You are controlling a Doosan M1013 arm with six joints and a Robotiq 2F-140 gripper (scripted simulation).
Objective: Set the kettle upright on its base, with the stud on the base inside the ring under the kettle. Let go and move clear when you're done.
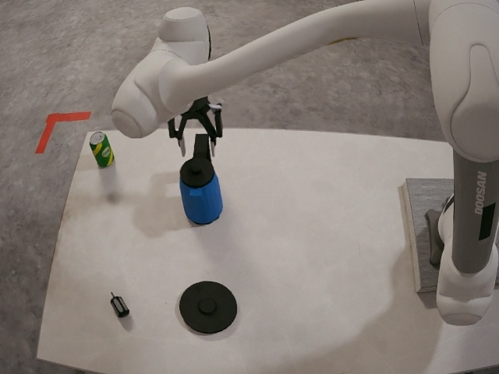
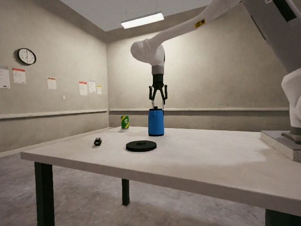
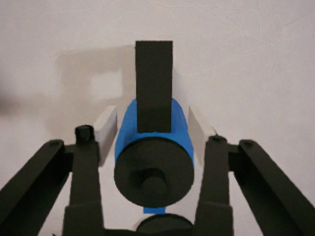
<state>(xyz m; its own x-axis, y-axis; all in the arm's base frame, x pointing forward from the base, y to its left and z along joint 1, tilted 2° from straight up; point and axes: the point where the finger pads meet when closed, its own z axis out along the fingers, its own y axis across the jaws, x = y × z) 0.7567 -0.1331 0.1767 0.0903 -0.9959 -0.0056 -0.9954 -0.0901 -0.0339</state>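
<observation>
The blue kettle lies 10 cm below my hand and 3 cm to the left of it. From my hand the other things lie so: green can (36 cm ahead, 14 cm below, 8 cm to the right); round black base (36 cm to the left, 19 cm below, 6 cm behind).
</observation>
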